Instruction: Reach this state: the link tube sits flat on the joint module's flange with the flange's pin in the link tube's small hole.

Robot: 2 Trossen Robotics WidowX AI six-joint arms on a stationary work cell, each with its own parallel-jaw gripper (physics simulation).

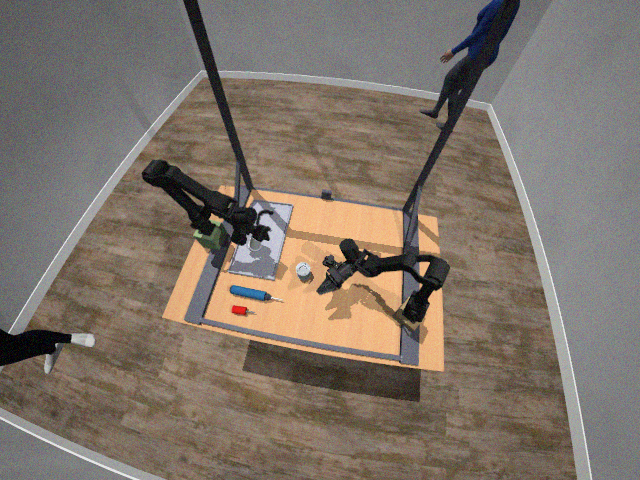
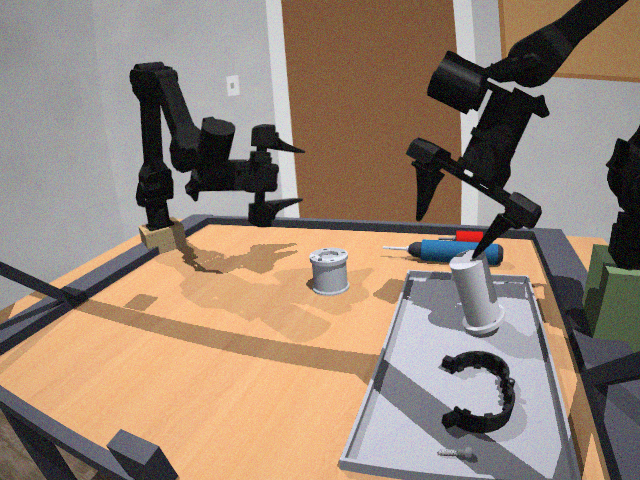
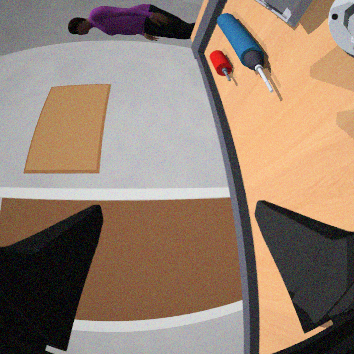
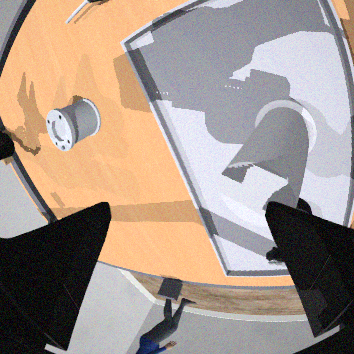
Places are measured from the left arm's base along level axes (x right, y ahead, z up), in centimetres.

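Where they show: left gripper, between the fingertips: (image 1: pixel 317 293) (image 2: pixel 303 175) (image 3: pixel 180 211); right gripper, between the fingertips: (image 2: pixel 445 239) (image 4: pixel 190 210); left arm's base, origin of its link: (image 1: pixel 412 313) (image 2: pixel 159 225); right arm's base, origin of its link: (image 1: pixel 207 228) (image 2: pixel 634 260).
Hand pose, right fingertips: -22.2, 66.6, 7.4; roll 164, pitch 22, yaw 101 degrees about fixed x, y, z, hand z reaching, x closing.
Each offset is from my right fingertips to the top centre of the thing, as dx, dy, dz. "pt": to the spot under its first point.
The white joint module @(+4.2, -20.8, -6.6) (image 1: pixel 303 270) (image 2: pixel 329 273) (image 3: pixel 337 31) (image 4: pixel 85 120) stands upright on the table, flange with holes on top. The grey-white link tube @(-2.1, +4.5, -1.2) (image 1: pixel 254 243) (image 2: pixel 474 294) (image 4: pixel 280 145) leans, tilted on its wide base ring, in the tray @(+2.9, +7.3, -11.4) (image 1: pixel 283 232) (image 2: pixel 413 428) (image 4: pixel 320 55). My right gripper (image 1: pixel 253 236) (image 2: pixel 447 238) (image 4: pixel 190 210) is open above it; one fingertip is at the tube's top rim, contact unclear. My left gripper (image 1: pixel 324 276) (image 2: pixel 302 175) (image 3: pixel 180 211) is open and empty, beside and above the joint module. The flange pin and small hole cannot be made out.
A black C-shaped clamp @(+9.5, +12.9, -10.4) (image 1: pixel 266 212) (image 2: pixel 480 422) and a screw @(+17.5, +17.2, -11.5) (image 2: pixel 454 453) lie in the tray. A blue screwdriver @(pt -19.5, -11.7, -8.9) (image 1: pixel 248 292) (image 2: pixel 439 252) (image 3: pixel 242 40) and a red one @(-26.0, -15.8, -9.6) (image 1: pixel 239 310) (image 2: pixel 469 236) (image 3: pixel 220 62) lie beside it. A green block (image 1: pixel 210 235) (image 2: pixel 615 299) is under the right arm.
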